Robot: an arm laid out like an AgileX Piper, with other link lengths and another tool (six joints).
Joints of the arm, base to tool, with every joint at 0 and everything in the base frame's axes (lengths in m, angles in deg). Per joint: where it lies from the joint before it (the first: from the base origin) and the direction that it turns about. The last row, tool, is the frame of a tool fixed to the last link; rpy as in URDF.
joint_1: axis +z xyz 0 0 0.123
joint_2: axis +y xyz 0 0 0
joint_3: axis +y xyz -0.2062 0 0.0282
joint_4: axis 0.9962 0 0.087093 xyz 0.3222 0 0.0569
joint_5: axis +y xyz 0 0 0
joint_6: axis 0.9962 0 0.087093 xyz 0.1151 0 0.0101
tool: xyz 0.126 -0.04 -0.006 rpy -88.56 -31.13 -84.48
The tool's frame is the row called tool.
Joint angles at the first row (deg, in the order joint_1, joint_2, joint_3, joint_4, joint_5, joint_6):
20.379 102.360 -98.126 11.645 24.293 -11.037
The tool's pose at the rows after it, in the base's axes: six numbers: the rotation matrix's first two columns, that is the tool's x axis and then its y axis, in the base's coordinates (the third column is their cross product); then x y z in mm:
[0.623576, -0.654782, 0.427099, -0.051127, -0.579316, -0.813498, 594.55, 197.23, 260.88]
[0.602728, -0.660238, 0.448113, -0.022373, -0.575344, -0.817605, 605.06, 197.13, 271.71]
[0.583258, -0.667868, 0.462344, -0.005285, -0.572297, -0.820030, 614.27, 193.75, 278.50]
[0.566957, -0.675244, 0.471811, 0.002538, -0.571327, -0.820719, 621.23, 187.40, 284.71]
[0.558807, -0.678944, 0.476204, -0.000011, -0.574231, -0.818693, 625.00, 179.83, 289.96]
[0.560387, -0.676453, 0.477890, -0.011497, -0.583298, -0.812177, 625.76, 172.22, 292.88]
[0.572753, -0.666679, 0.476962, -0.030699, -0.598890, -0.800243, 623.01, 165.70, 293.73]
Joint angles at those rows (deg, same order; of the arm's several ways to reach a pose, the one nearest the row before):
20.329 104.370 -101.826 11.574 22.635 -11.712
20.102 106.491 -104.835 11.528 21.337 -12.237
19.619 108.279 -107.180 11.510 20.322 -12.601
18.907 109.532 -109.176 11.509 20.094 -12.889
18.109 110.236 -110.914 11.507 21.036 -13.135
17.326 110.495 -112.294 11.507 22.993 -13.534
16.680 110.311 -113.357 11.364 26.004 -13.982

